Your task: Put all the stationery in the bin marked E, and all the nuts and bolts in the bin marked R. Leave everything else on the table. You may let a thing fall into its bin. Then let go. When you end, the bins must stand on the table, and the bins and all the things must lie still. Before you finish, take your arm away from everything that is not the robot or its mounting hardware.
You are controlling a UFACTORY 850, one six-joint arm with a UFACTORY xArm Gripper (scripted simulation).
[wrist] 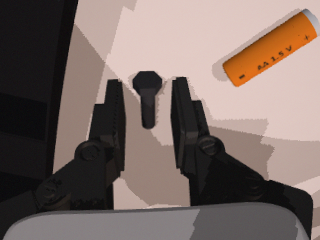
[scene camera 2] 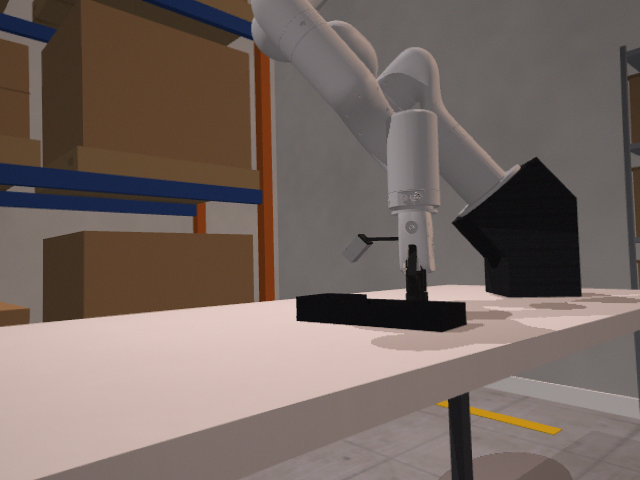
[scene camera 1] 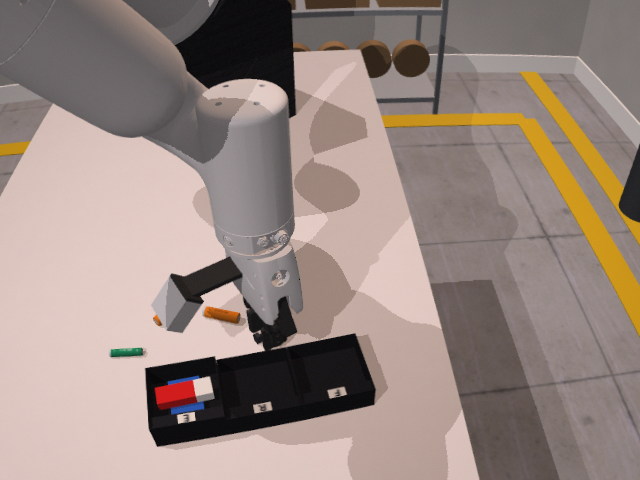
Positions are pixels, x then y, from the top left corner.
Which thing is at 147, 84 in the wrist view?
A black bolt.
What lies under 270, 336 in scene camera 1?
My gripper.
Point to a black bin row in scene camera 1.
336, 366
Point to a black bin row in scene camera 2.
At 333, 308
